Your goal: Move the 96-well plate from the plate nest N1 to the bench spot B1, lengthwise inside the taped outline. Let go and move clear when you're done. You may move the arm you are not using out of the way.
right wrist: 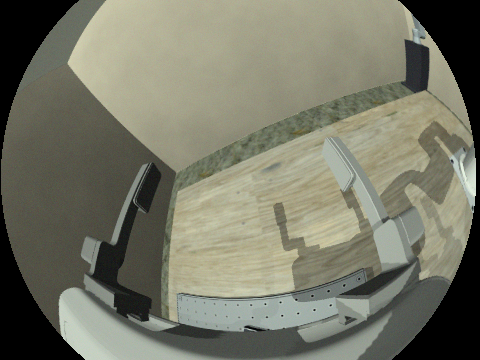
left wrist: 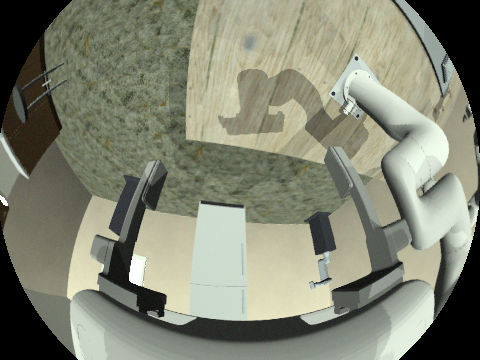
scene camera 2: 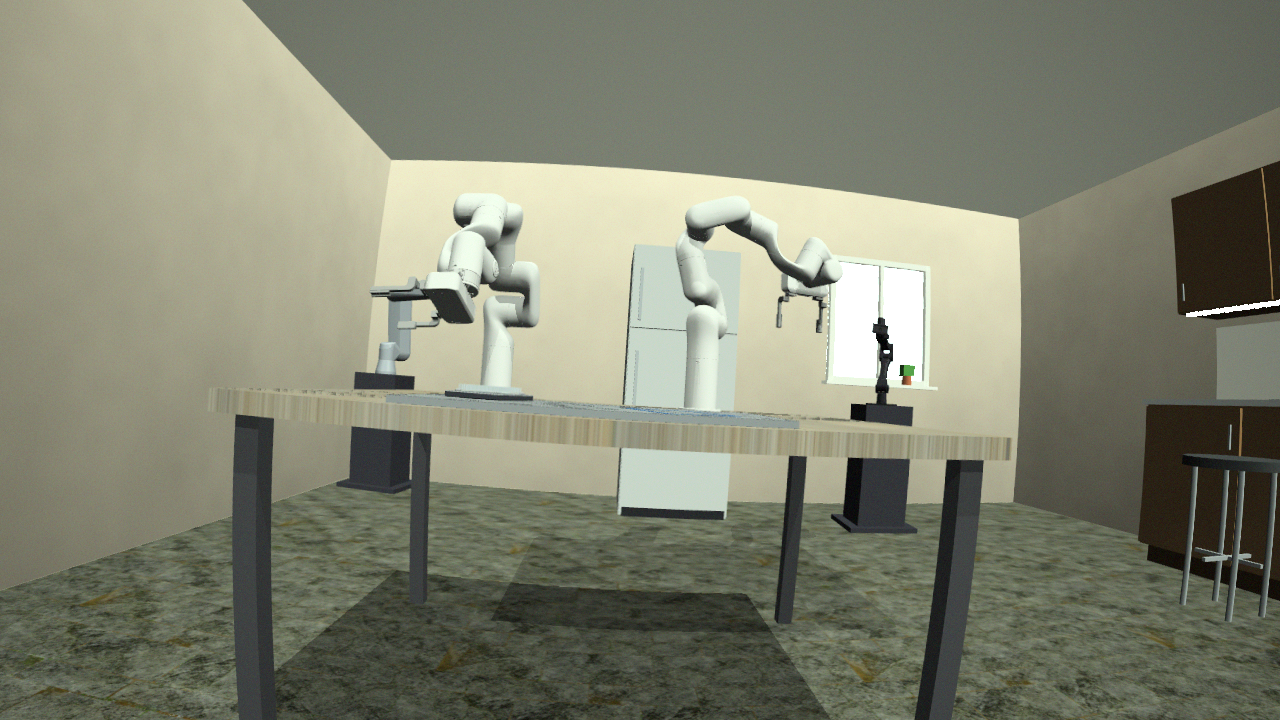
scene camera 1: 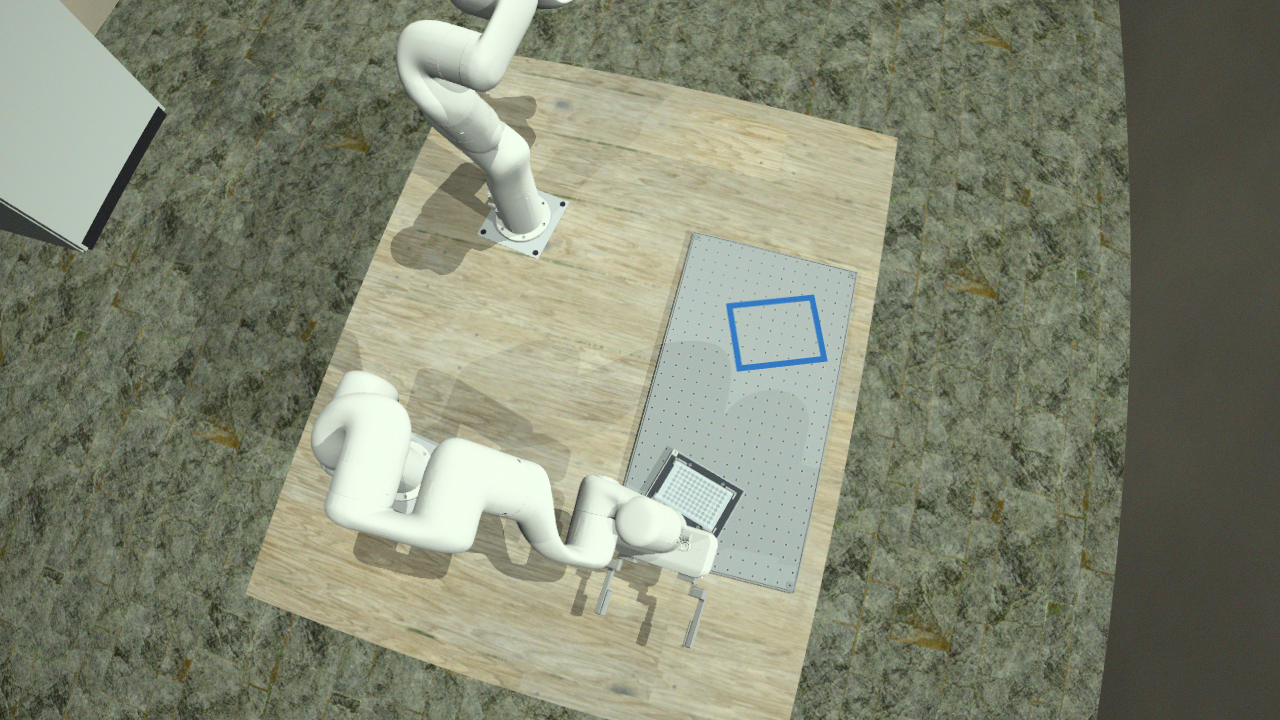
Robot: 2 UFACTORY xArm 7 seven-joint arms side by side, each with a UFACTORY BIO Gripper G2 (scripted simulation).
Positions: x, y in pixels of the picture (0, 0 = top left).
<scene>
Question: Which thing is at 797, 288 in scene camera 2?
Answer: The left gripper.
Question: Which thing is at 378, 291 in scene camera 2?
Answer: The right gripper.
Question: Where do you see a clear 96-well plate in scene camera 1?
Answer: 671, 493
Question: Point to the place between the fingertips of the right gripper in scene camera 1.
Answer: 642, 630
</scene>
